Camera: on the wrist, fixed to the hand. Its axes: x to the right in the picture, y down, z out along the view.
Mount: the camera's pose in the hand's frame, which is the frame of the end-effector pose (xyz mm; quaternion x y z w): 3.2 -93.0 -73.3 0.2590 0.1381 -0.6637 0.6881
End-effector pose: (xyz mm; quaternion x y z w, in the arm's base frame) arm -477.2 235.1 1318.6 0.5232 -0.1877 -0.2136 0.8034
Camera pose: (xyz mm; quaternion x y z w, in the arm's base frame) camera -449.7 255.5 1205.2 0.7221 0.2737 -0.5593 0.3014
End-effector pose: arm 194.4 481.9 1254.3 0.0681 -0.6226 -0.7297 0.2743
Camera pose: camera 194.7 423.4 1151.3 -0.6319 0.5343 0.5135 0.2272
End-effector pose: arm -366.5 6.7 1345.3 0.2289 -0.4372 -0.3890 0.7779
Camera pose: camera -340.2 -49.8 1244.6 0.7028 -0.1422 -0.6391 0.2782
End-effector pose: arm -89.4 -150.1 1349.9 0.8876 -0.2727 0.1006 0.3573
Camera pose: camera -33.8 -45.5 1350.3 0.8703 0.4768 0.0253 0.1204
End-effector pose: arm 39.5 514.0 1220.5 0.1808 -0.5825 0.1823 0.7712
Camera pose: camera 147.1 469.5 1198.6 0.6855 -0.1271 -0.2106 0.6852
